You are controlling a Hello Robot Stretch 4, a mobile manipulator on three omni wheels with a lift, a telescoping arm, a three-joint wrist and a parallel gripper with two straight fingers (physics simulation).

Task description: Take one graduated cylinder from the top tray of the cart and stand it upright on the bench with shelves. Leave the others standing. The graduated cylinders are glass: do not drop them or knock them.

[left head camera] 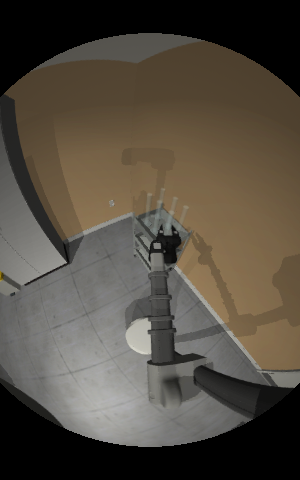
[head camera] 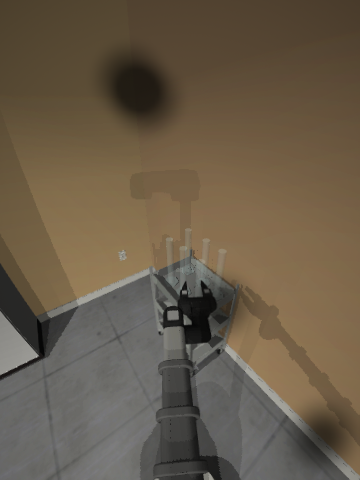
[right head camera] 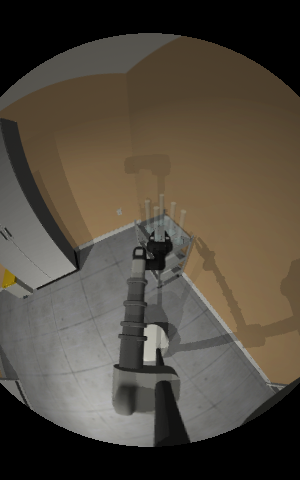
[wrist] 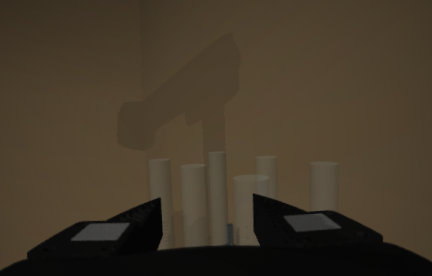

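Pixels of known places: gripper, between the fingertips: (left head camera: 166, 225) (head camera: 193, 282) (right head camera: 159, 231) (wrist: 207, 214); robot's base, origin of its link: (left head camera: 145, 334) (right head camera: 148, 341).
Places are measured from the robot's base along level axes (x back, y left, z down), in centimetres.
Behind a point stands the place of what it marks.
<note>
Several tall, pale, translucent graduated cylinders stand upright on the top tray of the grey cart (head camera: 231, 315) {x -82.2, y -38.0, z -47.4 cm} in the room corner. Among them are a left one (head camera: 169, 255) {x -98.6, y 0.6, z -87.0 cm} (wrist: 160, 175) {x -98.6, y -0.2, z -94.2 cm}, a back one (head camera: 188, 235) {x -108.9, y -11.8, z -94.1 cm} (wrist: 217, 170) {x -108.8, y -11.8, z -92.9 cm} and a right one (head camera: 221, 260) {x -84.4, y -26.6, z -92.4 cm} (wrist: 324, 180) {x -84.4, y -26.3, z -94.8 cm}. My gripper (head camera: 194, 284) {x -64.7, y -9.0, z -97.5 cm} (left head camera: 168, 230) {x -64.7, y -9.0, z -97.5 cm} (wrist: 207, 214) {x -64.7, y -9.0, z -97.5 cm} is open and empty over the near part of the cart. In the wrist view the nearest, widest cylinder (wrist: 245, 205) {x -76.8, y -13.3, z -94.2 cm} shows between the fingers, close to the right finger, which overlaps it; the gap in depth is unclear. The bench with shelves does not show.
Two tan walls (head camera: 75, 235) {x -150.9, y 82.2, z -74.7 cm} (head camera: 290, 250) {x -69.3, y -51.5, z -107.7 cm} meet closely behind the cart. A tall grey cabinet (left head camera: 30, 225) {x -77.2, y 113.6, z -84.5 cm} (right head camera: 35, 235) {x -74.3, y 118.4, z -86.0 cm} stands at the left, with a yellow object (right head camera: 9, 278) {x -27.7, y 212.8, z -42.2 cm} beside it. My extended arm (head camera: 177, 390) {x -23.6, y -0.2, z -108.4 cm} reaches over the tiled floor (head camera: 100, 400) {x -54.9, y 53.5, z 2.8 cm}.
</note>
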